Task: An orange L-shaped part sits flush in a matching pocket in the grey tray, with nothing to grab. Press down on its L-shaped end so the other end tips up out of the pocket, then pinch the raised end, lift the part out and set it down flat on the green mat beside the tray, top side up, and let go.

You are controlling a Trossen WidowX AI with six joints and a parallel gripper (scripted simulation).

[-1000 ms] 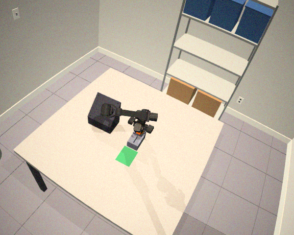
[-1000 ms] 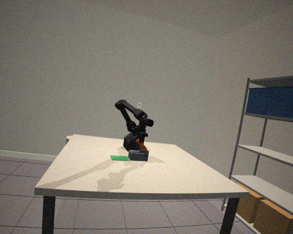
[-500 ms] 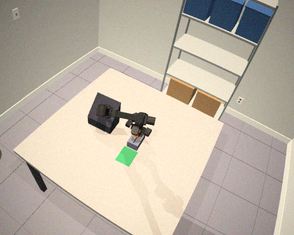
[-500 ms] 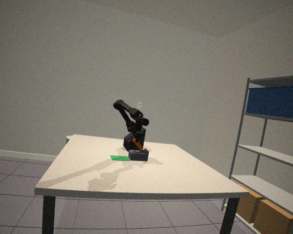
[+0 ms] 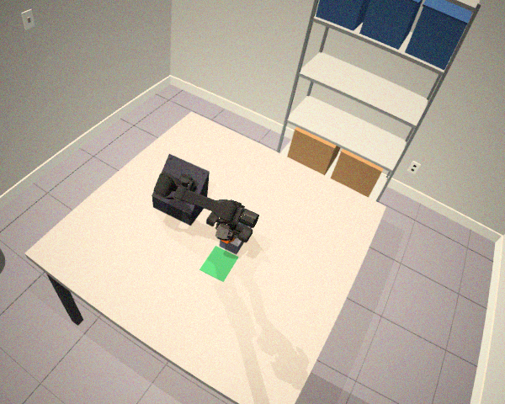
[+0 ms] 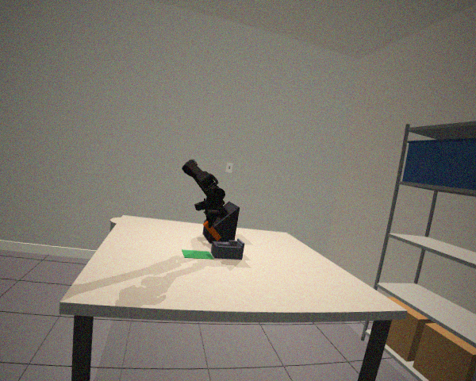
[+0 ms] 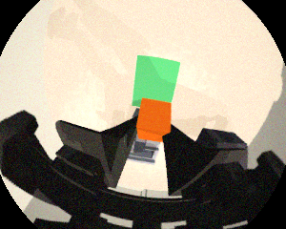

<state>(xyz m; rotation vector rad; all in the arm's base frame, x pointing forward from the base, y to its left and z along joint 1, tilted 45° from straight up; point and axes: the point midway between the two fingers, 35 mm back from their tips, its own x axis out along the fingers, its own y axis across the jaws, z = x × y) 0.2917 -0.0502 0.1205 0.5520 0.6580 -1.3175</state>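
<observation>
Right now my gripper tip is 160 mm above the green mat and 40 mm to the left of it. From my gripper tip the other things lie so: orange L-shaped part: 30 mm to the left, 30 mm below, 20 mm behind.
</observation>
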